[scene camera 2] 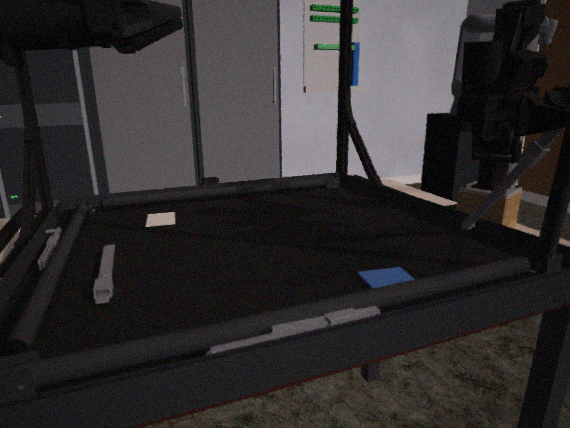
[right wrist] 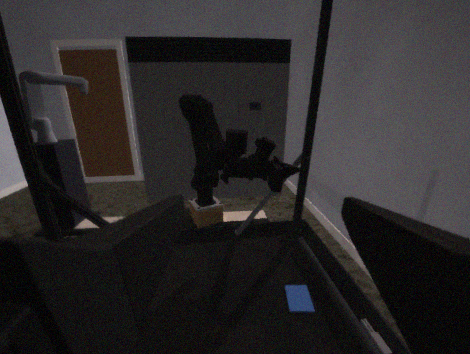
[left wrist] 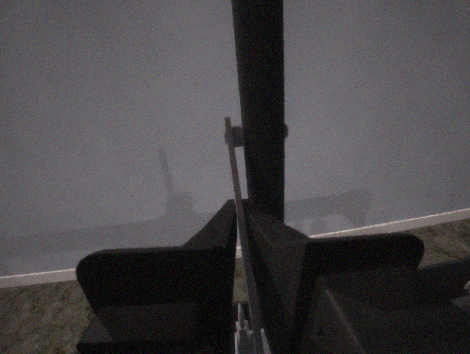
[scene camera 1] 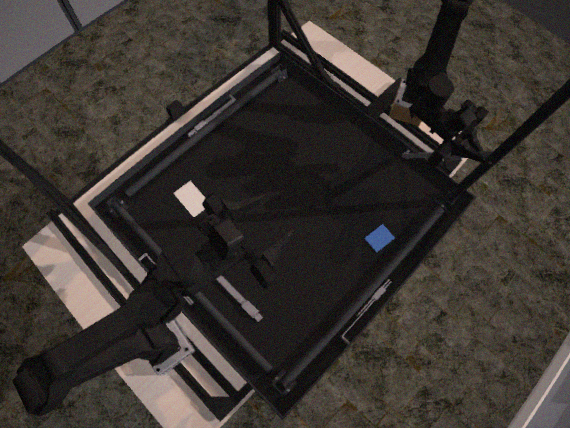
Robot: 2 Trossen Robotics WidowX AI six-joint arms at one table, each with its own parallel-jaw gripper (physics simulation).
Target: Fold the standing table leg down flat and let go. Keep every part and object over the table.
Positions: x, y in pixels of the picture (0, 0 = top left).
Scene:
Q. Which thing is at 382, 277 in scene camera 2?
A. A blue square.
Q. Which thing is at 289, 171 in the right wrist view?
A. My left gripper.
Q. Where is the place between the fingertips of my left gripper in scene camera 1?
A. At 485, 161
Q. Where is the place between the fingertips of my left gripper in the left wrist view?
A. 237, 205

